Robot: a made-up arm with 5 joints. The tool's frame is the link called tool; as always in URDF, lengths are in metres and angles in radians. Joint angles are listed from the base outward.
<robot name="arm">
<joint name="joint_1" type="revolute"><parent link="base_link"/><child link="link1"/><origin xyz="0.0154 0.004 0.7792"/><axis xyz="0 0 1"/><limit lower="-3.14" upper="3.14"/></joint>
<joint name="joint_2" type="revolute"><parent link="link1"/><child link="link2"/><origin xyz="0.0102 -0.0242 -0.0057"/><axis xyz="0 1 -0.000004"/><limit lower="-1.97" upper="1.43"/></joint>
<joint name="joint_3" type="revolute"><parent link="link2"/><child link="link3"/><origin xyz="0.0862 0.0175 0.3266"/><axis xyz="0 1 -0.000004"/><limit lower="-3.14" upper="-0.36"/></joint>
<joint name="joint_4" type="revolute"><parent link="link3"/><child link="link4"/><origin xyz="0.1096 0.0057 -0.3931"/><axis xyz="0 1 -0.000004"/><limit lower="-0.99" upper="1.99"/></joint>
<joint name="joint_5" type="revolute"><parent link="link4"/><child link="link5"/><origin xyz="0.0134 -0.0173 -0.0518"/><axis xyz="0 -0.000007 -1"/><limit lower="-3.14" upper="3.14"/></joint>
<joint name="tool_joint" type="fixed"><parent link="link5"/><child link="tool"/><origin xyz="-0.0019 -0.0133 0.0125" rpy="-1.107 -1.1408 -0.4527"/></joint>
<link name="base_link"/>
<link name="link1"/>
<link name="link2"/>
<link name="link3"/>
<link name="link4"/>
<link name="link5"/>
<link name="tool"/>
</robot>
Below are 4 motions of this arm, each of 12 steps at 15 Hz.
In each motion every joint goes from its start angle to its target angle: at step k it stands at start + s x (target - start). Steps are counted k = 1, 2, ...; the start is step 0. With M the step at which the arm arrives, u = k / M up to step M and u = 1 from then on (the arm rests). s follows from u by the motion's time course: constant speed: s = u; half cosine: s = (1 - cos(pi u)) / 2; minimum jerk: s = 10 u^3 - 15 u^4 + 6 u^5.
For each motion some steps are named. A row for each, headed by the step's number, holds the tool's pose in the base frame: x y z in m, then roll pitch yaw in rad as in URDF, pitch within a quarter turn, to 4 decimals.
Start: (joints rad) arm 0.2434 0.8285 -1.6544 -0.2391 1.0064
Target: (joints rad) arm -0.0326 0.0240 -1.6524 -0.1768 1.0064
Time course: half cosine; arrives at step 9
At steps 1, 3, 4, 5, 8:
1: 0.7097 0.1458 0.7436 0.3461 -0.4821 -2.4200
3: 0.7113 0.1024 0.8662 0.4264 -0.3370 -2.5127
4: 0.6970 0.0687 0.9555 0.4807 -0.2281 -2.5730
5: 0.6675 0.0333 1.0470 0.5356 -0.1114 -2.6302
8: 0.5541 -0.0329 1.2276 0.6538 0.1464 -2.7338

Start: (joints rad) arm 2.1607 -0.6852 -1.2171 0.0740 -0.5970
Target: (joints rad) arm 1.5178 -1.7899 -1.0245 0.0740 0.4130
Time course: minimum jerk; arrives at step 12
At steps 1, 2, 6, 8, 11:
1: -0.0902 0.2177 1.3420 2.1708 -0.1639 -1.0428
2: -0.0764 0.2051 1.3469 2.1395 -0.1378 -1.0493
6: 0.0590 -0.0350 1.3530 1.7511 0.3047 -1.1475
8: 0.0627 -0.1938 1.2972 1.6087 0.6055 -1.1754
11: 0.0305 -0.2903 1.2345 1.5829 0.8152 -1.1415

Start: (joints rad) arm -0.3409 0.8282 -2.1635 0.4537 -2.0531
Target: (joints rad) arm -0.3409 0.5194 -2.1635 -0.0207 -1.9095
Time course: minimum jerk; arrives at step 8
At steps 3, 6, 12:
3: 0.7143 -0.2591 1.0105 -2.4759 -0.4316 2.3239
6: 0.6529 -0.2386 1.1593 -2.7733 -0.0295 2.3727
12: 0.6395 -0.2340 1.1825 -2.8204 0.0381 2.3733

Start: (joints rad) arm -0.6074 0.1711 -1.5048 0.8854 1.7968
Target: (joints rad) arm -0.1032 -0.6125 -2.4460 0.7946 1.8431
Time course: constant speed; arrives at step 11
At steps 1, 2, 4, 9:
1: 0.4759 -0.3016 1.1360 -0.5199 -0.6334 2.9928
2: 0.4590 -0.2628 1.2095 -0.4485 -0.4797 2.9976
4: 0.3893 -0.1793 1.3420 -0.3360 -0.1671 3.0481
9: 0.0387 -0.0138 1.5236 -0.0631 0.6172 -2.9408

